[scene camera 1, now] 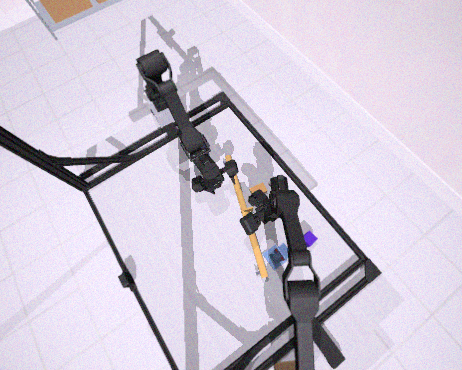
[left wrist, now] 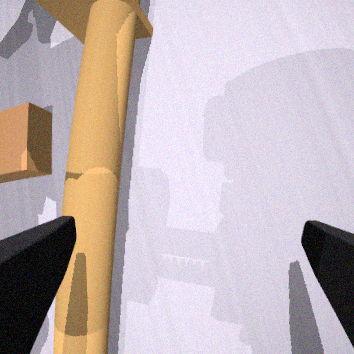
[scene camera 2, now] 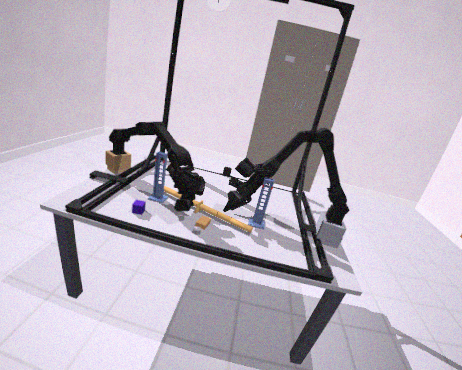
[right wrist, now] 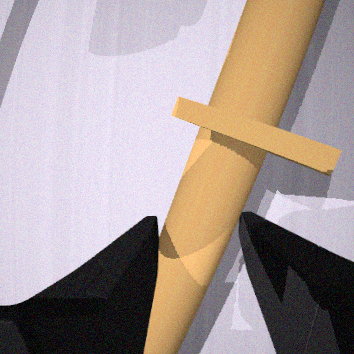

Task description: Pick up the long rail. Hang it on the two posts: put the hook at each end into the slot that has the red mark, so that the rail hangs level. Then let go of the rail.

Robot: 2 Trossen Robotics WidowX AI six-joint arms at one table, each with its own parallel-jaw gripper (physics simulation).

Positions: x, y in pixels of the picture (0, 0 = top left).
Scene:
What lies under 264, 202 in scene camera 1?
My right gripper.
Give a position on a long orange rail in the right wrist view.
At 237, 128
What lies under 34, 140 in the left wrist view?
An orange block.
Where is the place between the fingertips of my left gripper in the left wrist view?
191, 230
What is my right gripper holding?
A long orange rail.

